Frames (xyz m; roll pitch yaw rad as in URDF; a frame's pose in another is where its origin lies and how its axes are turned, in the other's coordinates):
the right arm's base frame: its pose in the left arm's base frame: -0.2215 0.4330 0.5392 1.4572 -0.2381 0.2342
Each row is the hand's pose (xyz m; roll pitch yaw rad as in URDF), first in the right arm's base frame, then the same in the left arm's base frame.
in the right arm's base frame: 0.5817 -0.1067 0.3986 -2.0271 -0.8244 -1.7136
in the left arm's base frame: 0.4370 0.1705 0.6173 -1.9078 0.6321 -1.2821
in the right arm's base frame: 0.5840 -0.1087 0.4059 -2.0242 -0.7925 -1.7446
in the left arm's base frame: 0.4412 0.1638 0.6167 -1.9410 0.6660 -1.3048
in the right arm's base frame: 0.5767 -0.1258 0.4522 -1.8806 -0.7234 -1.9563
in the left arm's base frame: 0.4481 0.1162 0.6036 -2.0751 0.7264 -1.5098
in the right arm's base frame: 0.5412 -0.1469 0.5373 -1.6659 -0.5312 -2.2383
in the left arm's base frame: 0.4373 0.0242 0.5842 -2.3067 0.8094 -1.9087
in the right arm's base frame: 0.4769 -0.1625 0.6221 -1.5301 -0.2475 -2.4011
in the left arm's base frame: 0.3979 -0.0736 0.5633 -2.5917 0.8841 -2.3828
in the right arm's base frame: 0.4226 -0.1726 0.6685 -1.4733 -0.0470 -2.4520
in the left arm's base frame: 0.3586 -0.1315 0.5459 -2.8011 0.9111 -2.7124
